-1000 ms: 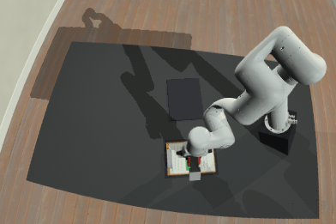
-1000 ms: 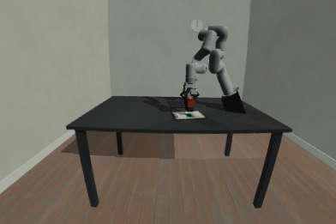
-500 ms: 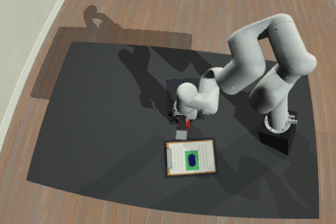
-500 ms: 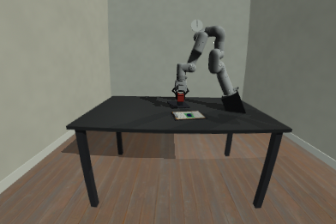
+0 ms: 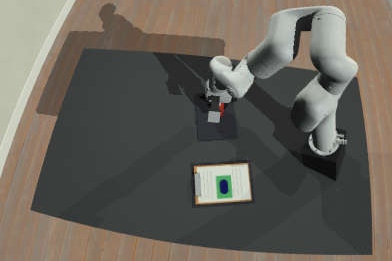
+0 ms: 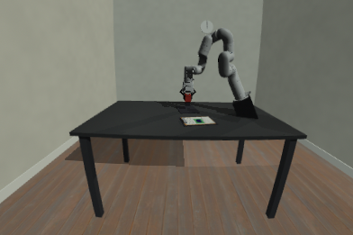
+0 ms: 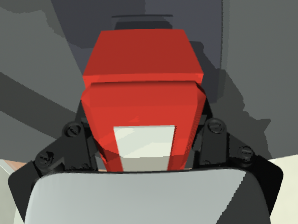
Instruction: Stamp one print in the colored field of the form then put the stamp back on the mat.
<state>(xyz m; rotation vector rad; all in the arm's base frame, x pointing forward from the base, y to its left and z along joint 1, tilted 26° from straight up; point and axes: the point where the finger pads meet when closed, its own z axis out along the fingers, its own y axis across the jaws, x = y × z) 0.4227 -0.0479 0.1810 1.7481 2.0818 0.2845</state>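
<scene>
My hand is 20 mm above the red stamp. From my hand the other things lie so: form: 90 mm behind, 300 mm to the left, 100 mm below; dark mat: 110 mm below.
</scene>
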